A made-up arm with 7 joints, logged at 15 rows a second.
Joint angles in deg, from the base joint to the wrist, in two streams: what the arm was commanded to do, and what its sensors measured. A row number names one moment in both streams.
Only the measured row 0 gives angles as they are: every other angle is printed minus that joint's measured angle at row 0.
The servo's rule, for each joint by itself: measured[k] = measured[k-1] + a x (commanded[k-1-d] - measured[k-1]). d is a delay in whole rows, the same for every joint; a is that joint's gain. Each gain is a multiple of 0.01, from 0.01 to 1. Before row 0 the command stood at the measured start. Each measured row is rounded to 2 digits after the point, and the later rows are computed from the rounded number. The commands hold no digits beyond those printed.
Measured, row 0:
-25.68 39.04 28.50 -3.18 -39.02 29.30 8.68
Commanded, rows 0 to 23:
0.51 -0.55 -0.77 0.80 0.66 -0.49 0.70
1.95 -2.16 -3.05 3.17 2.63 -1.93 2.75
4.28 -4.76 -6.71 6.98 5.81 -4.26 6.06
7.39 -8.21 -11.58 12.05 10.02 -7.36 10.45
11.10 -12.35 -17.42 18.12 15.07 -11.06 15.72
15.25 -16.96 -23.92 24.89 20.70 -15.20 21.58
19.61 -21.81 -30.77 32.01 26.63 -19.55 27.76
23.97 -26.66 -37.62 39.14 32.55 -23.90 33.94
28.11 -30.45 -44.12 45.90 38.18 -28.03 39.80
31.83 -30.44 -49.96 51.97 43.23 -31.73 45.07
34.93 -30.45 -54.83 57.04 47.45 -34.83 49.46
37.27 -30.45 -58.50 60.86 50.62 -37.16 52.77
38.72 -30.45 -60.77 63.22 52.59 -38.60 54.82
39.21 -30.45 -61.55 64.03 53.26 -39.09 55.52
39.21 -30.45 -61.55 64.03 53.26 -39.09 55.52
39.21 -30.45 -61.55 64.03 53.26 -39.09 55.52
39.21 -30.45 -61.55 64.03 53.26 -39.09 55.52
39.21 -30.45 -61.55 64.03 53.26 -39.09 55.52
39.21 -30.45 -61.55 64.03 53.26 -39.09 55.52
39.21 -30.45 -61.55 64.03 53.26 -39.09 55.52
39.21 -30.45 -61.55 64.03 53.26 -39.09 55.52
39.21 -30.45 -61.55 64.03 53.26 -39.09 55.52
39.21 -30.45 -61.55 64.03 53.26 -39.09 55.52
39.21 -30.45 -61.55 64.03 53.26 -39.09 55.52
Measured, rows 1 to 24:
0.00 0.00 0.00 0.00 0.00 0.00 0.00
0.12 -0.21 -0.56 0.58 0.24 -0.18 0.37
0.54 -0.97 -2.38 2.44 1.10 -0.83 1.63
1.40 -2.45 -5.54 5.71 2.80 -2.10 3.98
2.78 -4.70 -9.95 10.27 5.40 -4.05 7.41
4.69 -7.68 -15.40 15.92 8.88 -6.64 11.81
7.12 -11.30 -21.62 22.38 13.14 -9.81 16.99
9.99 -15.40 -28.30 29.31 18.00 -13.41 22.70
13.21 -19.79 -35.10 36.39 23.24 -17.29 28.66
16.64 -23.95 -41.68 43.24 28.62 -21.26 34.56
20.13 -26.48 -47.72 49.53 33.88 -25.13 40.13
23.53 -28.03 -52.91 54.94 38.77 -28.72 45.07
26.69 -28.97 -56.99 59.20 43.04 -31.84 49.15
29.46 -29.55 -59.75 62.09 46.48 -34.34 52.16
31.70 -29.90 -61.06 63.49 48.92 -36.10 53.94
33.43 -30.11 -61.42 63.88 50.48 -37.21 54.78
34.76 -30.24 -61.51 63.99 51.48 -37.91 55.17
35.78 -30.32 -61.54 64.02 52.12 -38.35 55.36
36.57 -30.37 -61.55 64.03 52.53 -38.62 55.44
37.18 -30.40 -61.55 64.03 52.79 -38.79 55.48
37.65 -30.42 -61.55 64.03 52.96 -38.90 55.50
38.01 -30.43 -61.55 64.03 53.07 -38.97 55.51
38.29 -30.44 -61.55 64.03 53.14 -39.01 55.52
38.50 -30.44 -61.55 64.03 53.18 -39.04 55.52
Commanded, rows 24 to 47:
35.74 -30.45 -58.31 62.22 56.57 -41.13 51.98
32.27 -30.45 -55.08 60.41 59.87 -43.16 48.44
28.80 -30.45 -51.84 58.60 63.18 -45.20 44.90
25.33 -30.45 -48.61 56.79 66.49 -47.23 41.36
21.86 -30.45 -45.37 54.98 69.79 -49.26 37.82
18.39 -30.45 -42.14 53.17 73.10 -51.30 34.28
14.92 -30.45 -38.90 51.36 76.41 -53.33 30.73
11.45 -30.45 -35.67 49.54 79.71 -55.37 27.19
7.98 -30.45 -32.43 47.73 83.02 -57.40 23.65
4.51 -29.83 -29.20 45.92 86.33 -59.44 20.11
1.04 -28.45 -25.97 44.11 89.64 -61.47 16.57
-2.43 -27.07 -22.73 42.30 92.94 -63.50 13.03
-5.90 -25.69 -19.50 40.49 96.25 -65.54 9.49
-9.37 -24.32 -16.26 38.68 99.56 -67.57 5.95
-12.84 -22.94 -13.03 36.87 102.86 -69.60 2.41
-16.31 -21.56 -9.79 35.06 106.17 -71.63 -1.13
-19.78 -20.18 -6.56 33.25 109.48 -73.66 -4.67
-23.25 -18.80 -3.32 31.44 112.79 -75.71 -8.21
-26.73 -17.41 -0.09 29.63 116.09 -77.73 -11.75
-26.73 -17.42 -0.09 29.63 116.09 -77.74 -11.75
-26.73 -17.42 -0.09 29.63 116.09 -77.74 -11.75
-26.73 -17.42 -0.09 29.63 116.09 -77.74 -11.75
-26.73 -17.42 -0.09 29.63 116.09 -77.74 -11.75
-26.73 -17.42 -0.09 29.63 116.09 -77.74 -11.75
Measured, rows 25 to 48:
38.66 -30.44 -61.55 64.03 53.21 -39.06 55.52
37.99 -30.44 -59.18 62.73 54.42 -39.83 53.64
36.67 -30.44 -56.19 61.06 56.38 -41.06 50.88
34.86 -30.44 -53.01 59.29 58.83 -42.59 47.71
32.67 -30.44 -49.80 57.49 61.59 -44.31 44.34
30.18 -30.44 -46.57 55.68 64.54 -46.14 40.88
27.47 -30.44 -43.34 53.87 67.62 -48.05 37.38
24.58 -30.44 -40.10 52.06 70.78 -50.00 33.86
21.56 -30.44 -36.87 50.25 73.99 -51.99 30.32
18.44 -30.44 -33.63 48.44 77.24 -53.99 26.78
15.24 -30.20 -30.40 46.63 80.51 -56.01 23.24
11.97 -29.52 -27.17 44.82 83.80 -58.03 19.70
8.66 -28.56 -23.93 43.01 87.09 -60.05 16.16
5.31 -27.44 -20.70 41.20 90.39 -62.08 12.62
1.93 -26.22 -17.46 39.39 93.69 -64.11 9.08
-1.47 -24.94 -14.23 37.58 96.99 -66.14 5.54
-4.88 -23.62 -10.99 35.77 100.29 -68.17 2.00
-8.31 -22.28 -7.76 33.96 103.60 -70.20 -1.54
-11.75 -20.92 -4.52 32.15 106.91 -72.24 -5.08
-15.20 -19.55 -1.29 30.34 110.21 -74.27 -8.62
-17.85 -18.72 -0.41 29.83 112.33 -75.55 -10.28
-19.89 -18.21 -0.18 29.69 113.68 -76.36 -11.06
-21.46 -17.90 -0.11 29.65 114.55 -76.87 -11.43
-22.67 -17.71 -0.10 29.64 115.10 -77.19 -11.60

